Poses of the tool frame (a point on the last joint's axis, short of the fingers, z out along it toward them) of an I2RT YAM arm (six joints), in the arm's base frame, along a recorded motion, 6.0 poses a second.
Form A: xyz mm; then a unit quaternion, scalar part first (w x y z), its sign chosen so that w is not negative.
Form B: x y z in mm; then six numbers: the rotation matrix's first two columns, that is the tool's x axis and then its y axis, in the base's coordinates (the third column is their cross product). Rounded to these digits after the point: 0 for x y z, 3 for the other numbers.
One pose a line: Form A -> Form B
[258, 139, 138, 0.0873, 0.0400, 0.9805, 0.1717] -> [258, 139, 138, -0.982, 0.108, -0.157, 0.048, 0.938, 0.344]
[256, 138, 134, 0.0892, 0.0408, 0.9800, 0.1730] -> [256, 138, 134, -0.981, 0.111, -0.161, 0.049, 0.937, 0.346]
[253, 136, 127, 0.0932, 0.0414, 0.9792, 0.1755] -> [253, 136, 127, -0.979, 0.114, -0.168, 0.048, 0.935, 0.351]
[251, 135, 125, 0.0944, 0.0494, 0.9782, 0.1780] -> [251, 135, 125, -0.977, 0.130, -0.167, 0.063, 0.932, 0.358]
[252, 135, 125, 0.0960, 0.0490, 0.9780, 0.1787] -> [252, 135, 125, -0.977, 0.130, -0.170, 0.062, 0.931, 0.359]
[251, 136, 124, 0.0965, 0.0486, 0.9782, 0.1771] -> [251, 136, 124, -0.977, 0.129, -0.172, 0.061, 0.933, 0.356]
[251, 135, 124, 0.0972, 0.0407, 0.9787, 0.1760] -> [251, 135, 124, -0.978, 0.114, -0.176, 0.045, 0.935, 0.352]
